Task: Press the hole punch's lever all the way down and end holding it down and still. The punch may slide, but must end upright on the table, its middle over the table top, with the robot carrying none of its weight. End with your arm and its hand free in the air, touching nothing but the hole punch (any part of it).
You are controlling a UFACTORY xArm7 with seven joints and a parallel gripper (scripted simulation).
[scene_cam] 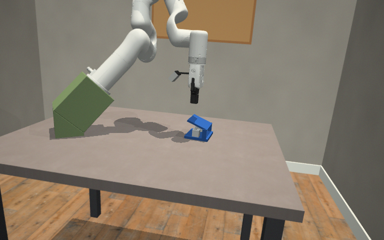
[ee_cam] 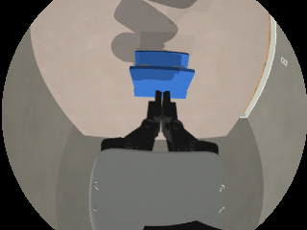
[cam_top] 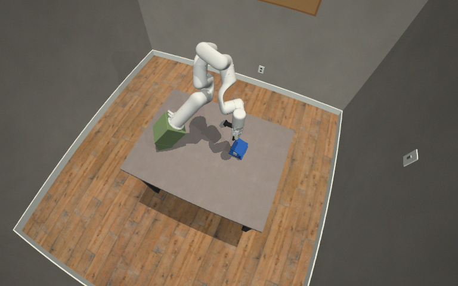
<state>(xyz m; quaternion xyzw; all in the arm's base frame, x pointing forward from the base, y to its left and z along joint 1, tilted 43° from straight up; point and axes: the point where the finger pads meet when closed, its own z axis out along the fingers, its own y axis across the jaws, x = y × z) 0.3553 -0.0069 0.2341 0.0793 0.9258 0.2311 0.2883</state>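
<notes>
Right now the lever is 30 mm ahead of my hand and 110 mm below it. From my hand the other things lie so: blue hole punch: 40 mm ahead, 130 mm below.
</notes>
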